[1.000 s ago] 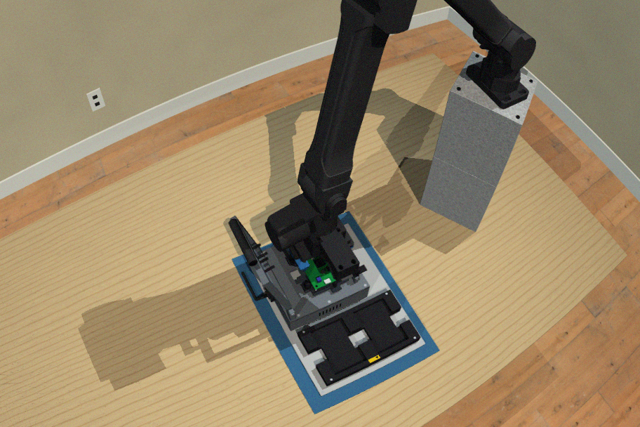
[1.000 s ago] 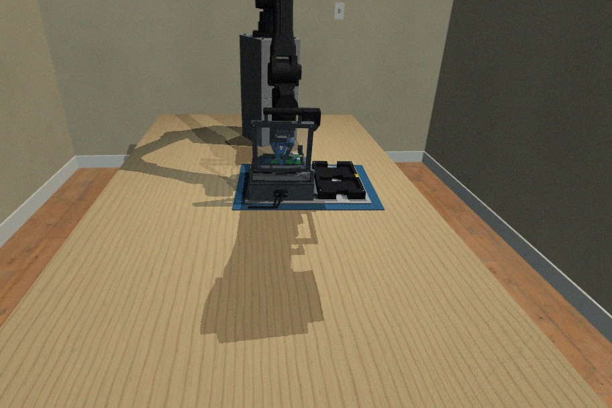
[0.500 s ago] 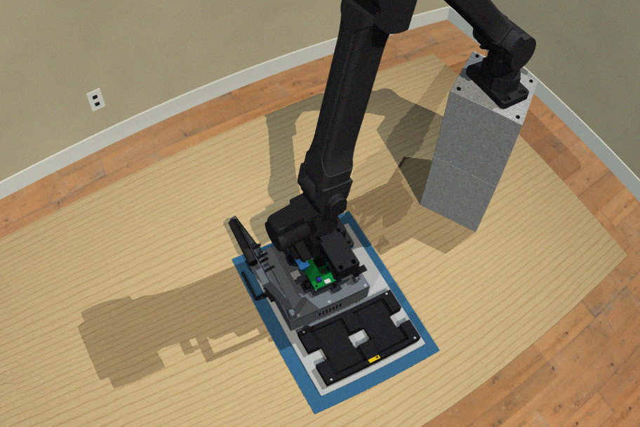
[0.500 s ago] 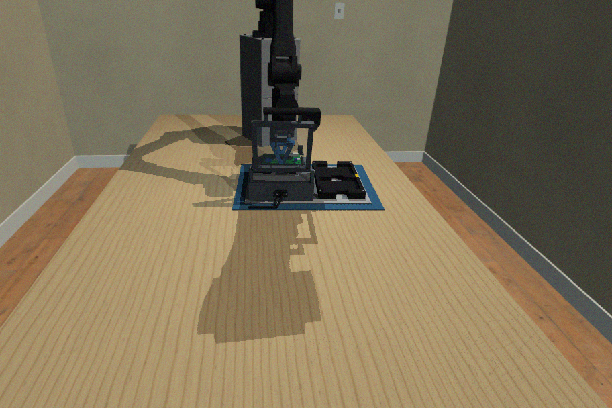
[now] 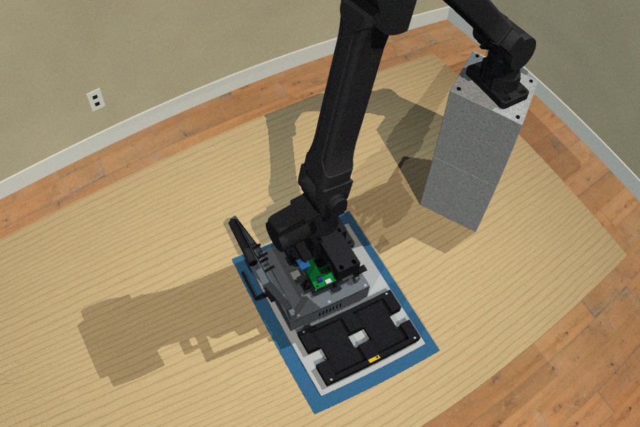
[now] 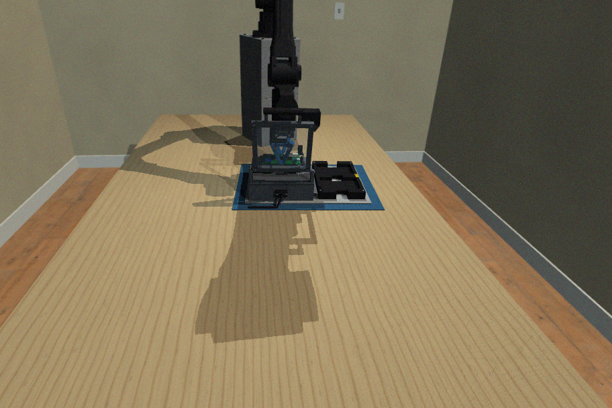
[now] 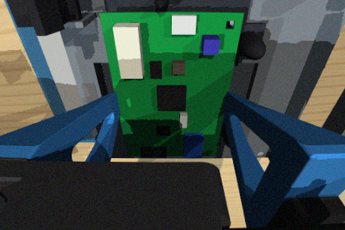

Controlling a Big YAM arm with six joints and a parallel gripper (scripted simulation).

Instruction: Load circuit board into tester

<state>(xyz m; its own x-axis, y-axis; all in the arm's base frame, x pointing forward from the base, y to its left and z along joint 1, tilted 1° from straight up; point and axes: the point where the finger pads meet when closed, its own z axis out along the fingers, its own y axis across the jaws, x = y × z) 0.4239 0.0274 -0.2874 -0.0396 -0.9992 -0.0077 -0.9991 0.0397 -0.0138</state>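
My gripper is now right at the green circuit board. From my hand the other things lie so: grey tester 40 mm ahead, 30 mm to the left, 30 mm above; black latch hook 60 mm behind, 60 mm to the left; lid 130 mm ahead, 10 mm to the right, 100 mm above.
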